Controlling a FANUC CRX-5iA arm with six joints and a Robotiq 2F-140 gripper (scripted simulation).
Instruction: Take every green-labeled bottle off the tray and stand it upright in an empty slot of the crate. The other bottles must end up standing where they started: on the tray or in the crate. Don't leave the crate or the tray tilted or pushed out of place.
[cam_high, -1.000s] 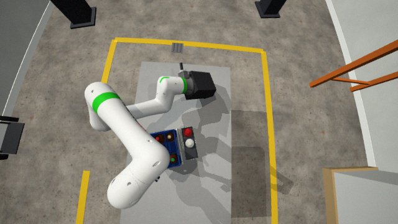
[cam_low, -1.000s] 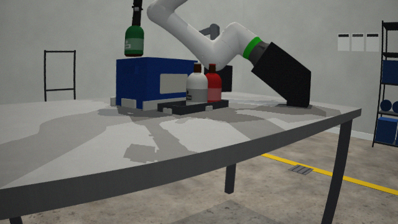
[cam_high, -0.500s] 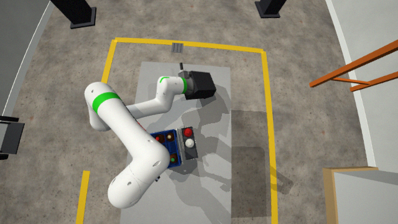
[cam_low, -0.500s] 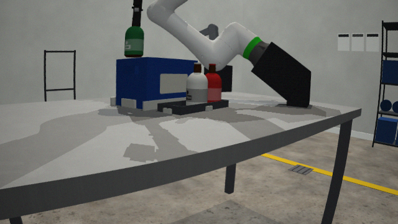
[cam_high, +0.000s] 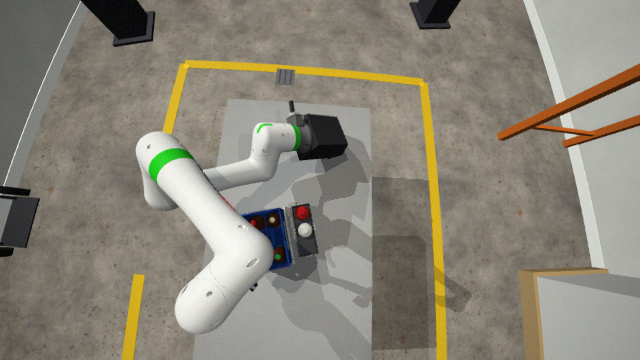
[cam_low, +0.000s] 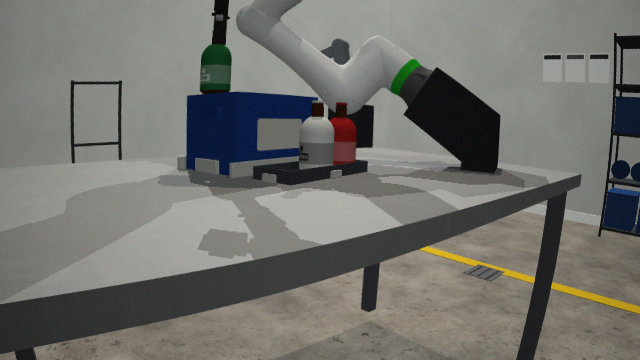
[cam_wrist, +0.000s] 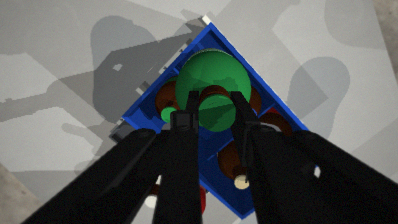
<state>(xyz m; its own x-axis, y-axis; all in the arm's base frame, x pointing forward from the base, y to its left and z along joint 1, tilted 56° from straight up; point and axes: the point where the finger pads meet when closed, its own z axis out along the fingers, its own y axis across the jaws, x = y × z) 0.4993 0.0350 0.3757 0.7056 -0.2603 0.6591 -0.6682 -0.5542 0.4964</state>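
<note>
Now: hand 8 cm above the green-labeled bottle. Round my hand: blue crate 9 cm behind, 4 cm to the left, 25 cm below; then brown bottle 8 cm behind, 25 cm below; then white bottle 10 cm behind, 23 cm to the left, 25 cm below.
</note>
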